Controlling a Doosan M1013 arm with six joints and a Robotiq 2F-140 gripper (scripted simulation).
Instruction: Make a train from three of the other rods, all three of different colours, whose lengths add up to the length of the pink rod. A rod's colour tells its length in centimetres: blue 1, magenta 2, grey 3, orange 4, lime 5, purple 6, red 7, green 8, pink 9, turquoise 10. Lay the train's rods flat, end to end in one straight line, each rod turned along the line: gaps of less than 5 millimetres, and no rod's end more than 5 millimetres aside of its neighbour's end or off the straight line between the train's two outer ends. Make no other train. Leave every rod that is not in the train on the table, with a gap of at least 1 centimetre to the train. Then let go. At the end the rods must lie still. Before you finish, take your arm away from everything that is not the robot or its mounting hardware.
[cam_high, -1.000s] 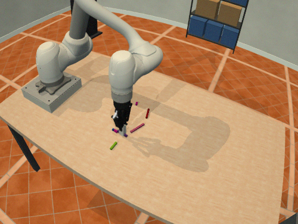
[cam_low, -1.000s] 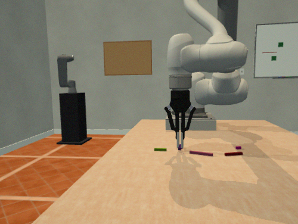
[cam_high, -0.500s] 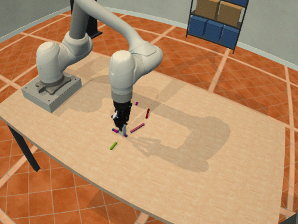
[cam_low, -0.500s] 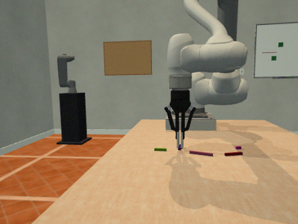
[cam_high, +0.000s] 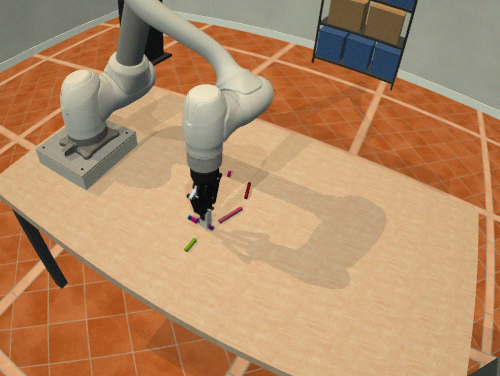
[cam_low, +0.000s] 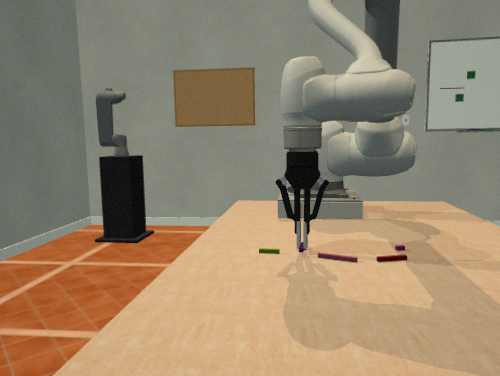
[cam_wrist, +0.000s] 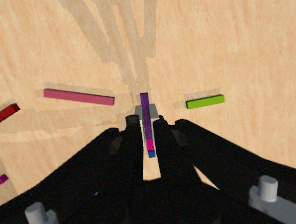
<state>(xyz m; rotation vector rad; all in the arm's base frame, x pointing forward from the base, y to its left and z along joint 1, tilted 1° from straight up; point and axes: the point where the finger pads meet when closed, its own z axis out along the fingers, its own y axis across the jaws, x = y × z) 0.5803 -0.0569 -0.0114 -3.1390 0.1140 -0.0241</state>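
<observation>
Right now my hand is 3 cm above the purple rod. From my hand the other things lie so: pink rod: 8 cm to the left, 4 cm below, 4 cm ahead; then lime rod: 8 cm to the right, 4 cm below; then blue rod: 6 cm behind, 4 cm below.
</observation>
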